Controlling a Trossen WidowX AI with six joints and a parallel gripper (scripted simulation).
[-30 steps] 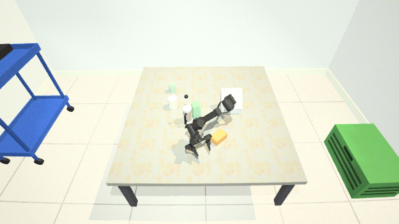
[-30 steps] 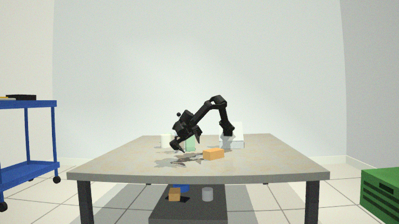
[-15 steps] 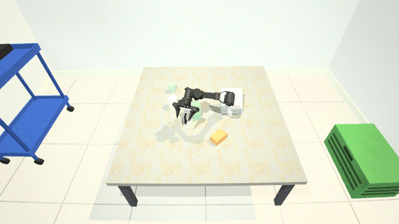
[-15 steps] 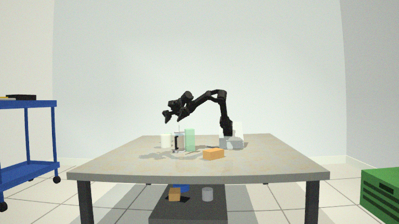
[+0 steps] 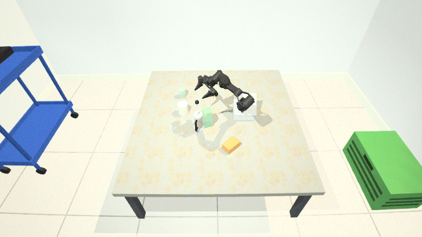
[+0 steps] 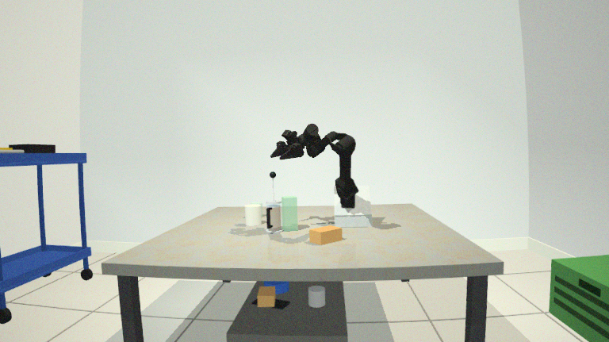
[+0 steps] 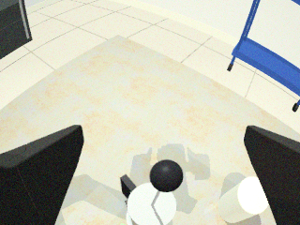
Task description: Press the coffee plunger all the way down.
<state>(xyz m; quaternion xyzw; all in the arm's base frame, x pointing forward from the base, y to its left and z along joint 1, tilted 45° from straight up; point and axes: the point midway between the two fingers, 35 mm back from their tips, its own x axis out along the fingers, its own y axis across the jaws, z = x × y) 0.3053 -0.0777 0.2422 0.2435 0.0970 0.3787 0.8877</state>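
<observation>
My gripper tip is 2 cm short of the coffee press, 1 cm to the right of it and 21 cm above it. Round my gripper tip: pale green box: 5 cm behind, 3 cm to the right, 26 cm below.
</observation>
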